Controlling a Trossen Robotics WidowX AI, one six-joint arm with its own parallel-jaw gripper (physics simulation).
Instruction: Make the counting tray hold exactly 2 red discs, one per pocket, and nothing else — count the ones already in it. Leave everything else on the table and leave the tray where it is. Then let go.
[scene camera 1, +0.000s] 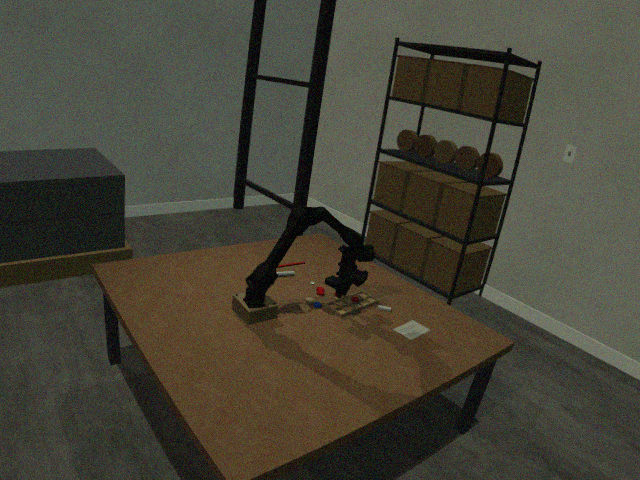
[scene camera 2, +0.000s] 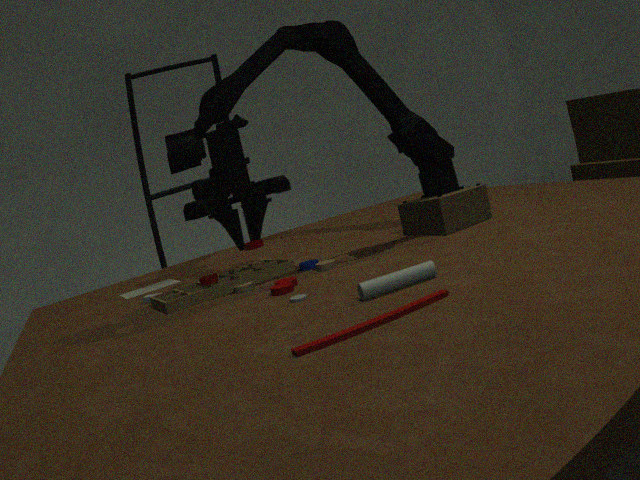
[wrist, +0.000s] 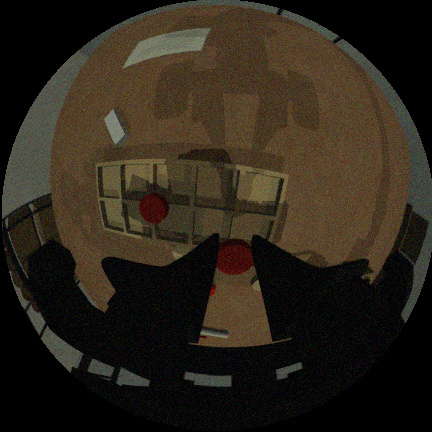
Observation:
A red rod (scene camera 2: 304, 349) rests on the table. Also in view: my gripper (scene camera 2: 249, 247) and a counting tray (wrist: 236, 201).
My gripper shows as well in scene camera 1 (scene camera 1: 341, 297) and in the wrist view (wrist: 234, 238).

